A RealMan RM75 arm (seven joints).
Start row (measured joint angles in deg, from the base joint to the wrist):
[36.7 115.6 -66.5 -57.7 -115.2 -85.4 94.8]
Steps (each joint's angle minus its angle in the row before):
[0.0 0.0 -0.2 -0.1 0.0 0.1 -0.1]
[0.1 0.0 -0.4 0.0 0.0 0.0 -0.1]
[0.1 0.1 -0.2 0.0 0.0 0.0 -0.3]
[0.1 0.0 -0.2 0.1 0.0 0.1 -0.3]
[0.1 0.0 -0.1 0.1 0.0 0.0 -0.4]
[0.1 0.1 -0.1 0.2 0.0 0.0 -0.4]
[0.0 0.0 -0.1 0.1 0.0 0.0 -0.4]
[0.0 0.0 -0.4 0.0 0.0 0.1 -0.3]
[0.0 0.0 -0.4 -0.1 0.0 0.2 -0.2]
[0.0 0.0 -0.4 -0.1 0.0 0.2 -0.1]
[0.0 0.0 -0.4 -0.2 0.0 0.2 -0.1]
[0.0 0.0 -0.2 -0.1 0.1 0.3 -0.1]
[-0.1 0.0 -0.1 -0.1 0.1 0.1 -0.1]
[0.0 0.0 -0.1 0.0 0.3 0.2 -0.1]
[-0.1 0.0 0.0 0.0 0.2 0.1 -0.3]
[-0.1 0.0 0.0 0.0 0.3 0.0 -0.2]
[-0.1 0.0 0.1 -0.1 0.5 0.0 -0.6]
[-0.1 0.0 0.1 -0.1 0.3 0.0 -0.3]
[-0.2 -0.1 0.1 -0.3 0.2 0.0 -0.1]
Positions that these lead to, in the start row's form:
[36.7 115.6 -66.7 -57.8 -115.2 -85.3 94.7]
[36.8 115.6 -67.1 -57.8 -115.2 -85.3 94.6]
[36.9 115.7 -67.3 -57.8 -115.2 -85.3 94.3]
[37.0 115.7 -67.5 -57.7 -115.2 -85.2 94.0]
[37.1 115.7 -67.6 -57.6 -115.2 -85.2 93.6]
[37.2 115.8 -67.7 -57.4 -115.2 -85.2 93.2]
[37.2 115.8 -67.8 -57.3 -115.2 -85.2 92.8]
[37.2 115.8 -68.2 -57.3 -115.2 -85.1 92.5]
[37.2 115.8 -68.6 -57.4 -115.2 -84.9 92.3]
[37.2 115.8 -69.0 -57.5 -115.2 -84.7 92.2]
[37.2 115.8 -69.4 -57.7 -115.2 -84.5 92.1]
[37.2 115.8 -69.6 -57.8 -115.1 -84.2 92.0]
[37.1 115.8 -69.7 -57.9 -115.0 -84.1 91.9]
[37.1 115.8 -69.8 -57.9 -114.7 -83.9 91.8]
[37.0 115.8 -69.8 -57.9 -114.5 -83.8 91.5]
[36.9 115.8 -69.8 -57.9 -114.2 -83.8 91.3]
[36.8 115.8 -69.7 -58.0 -113.7 -83.8 90.7]
[36.7 115.8 -69.6 -58.1 -113.4 -83.8 90.4]
[36.5 115.7 -69.5 -58.4 -113.2 -83.8 90.3]

